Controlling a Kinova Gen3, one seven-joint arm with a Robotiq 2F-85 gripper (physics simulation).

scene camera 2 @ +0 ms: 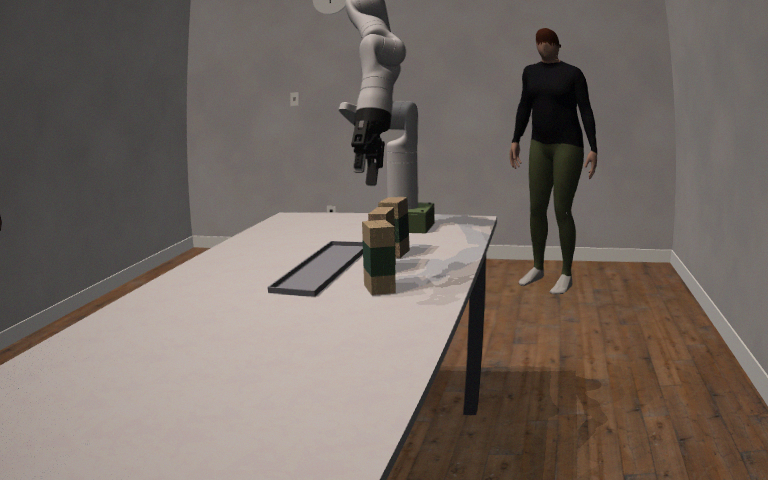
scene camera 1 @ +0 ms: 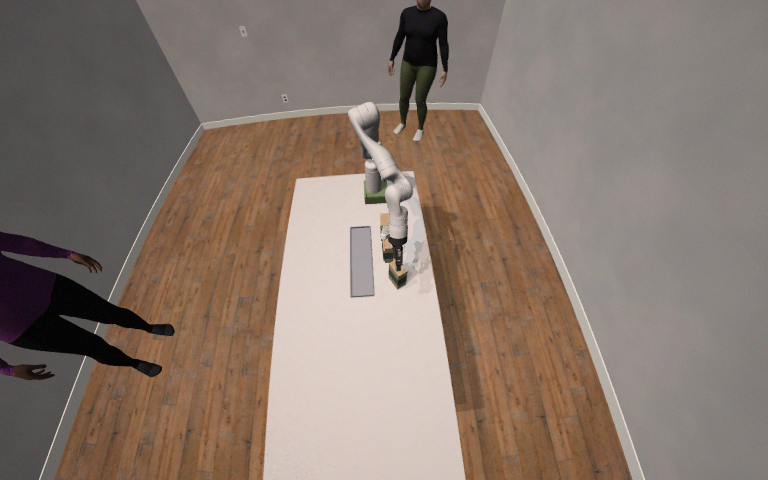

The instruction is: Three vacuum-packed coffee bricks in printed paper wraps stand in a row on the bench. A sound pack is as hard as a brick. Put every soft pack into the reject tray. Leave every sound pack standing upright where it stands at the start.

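Places are measured from the arm's base along level axes (x ahead, y left, z up), in millimetres.
Pixels of known places: gripper, fingertip midpoint: (scene camera 2: 364, 179) (scene camera 1: 397, 264); arm's base, link origin: (scene camera 1: 373, 188).
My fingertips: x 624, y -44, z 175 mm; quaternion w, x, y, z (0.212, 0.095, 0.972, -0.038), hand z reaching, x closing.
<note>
Ahead of a thing's pixels: the offset from my fingertips to its middle. Level surfaces: height alone.
Three tan coffee bricks with dark green bands stand upright in a row. The front brick @(dy +19, dx -33, dz -169 mm) (scene camera 1: 398, 277) (scene camera 2: 378, 259) is turned slightly. The middle brick @(dy +11, dx -184, dz -170 mm) (scene camera 1: 387, 252) (scene camera 2: 381, 213) is partly hidden behind it in scene camera 2. The rear brick @(dy +36, dx -318, dz -170 mm) (scene camera 1: 384, 218) (scene camera 2: 401, 227) is partly covered by the arm in scene camera 1. My gripper (scene camera 1: 398, 267) (scene camera 2: 365, 176) is open and empty, pointing down. It hangs above the row, with a visible gap over the brick tops in scene camera 2. The grey reject tray @(dy -130, dx -199, dz -248 mm) (scene camera 1: 361, 261) (scene camera 2: 317, 268) lies beside the row and holds no brick.
The white bench @(dz -240 mm) (scene camera 1: 362, 384) (scene camera 2: 226, 362) carries the bricks and tray. The arm's base stands on a green block (scene camera 1: 374, 199) (scene camera 2: 420, 218) behind the row. A person in black and green (scene camera 1: 423, 39) (scene camera 2: 552, 107) stands beyond the bench. Another person (scene camera 1: 28, 300) stands at the left.
</note>
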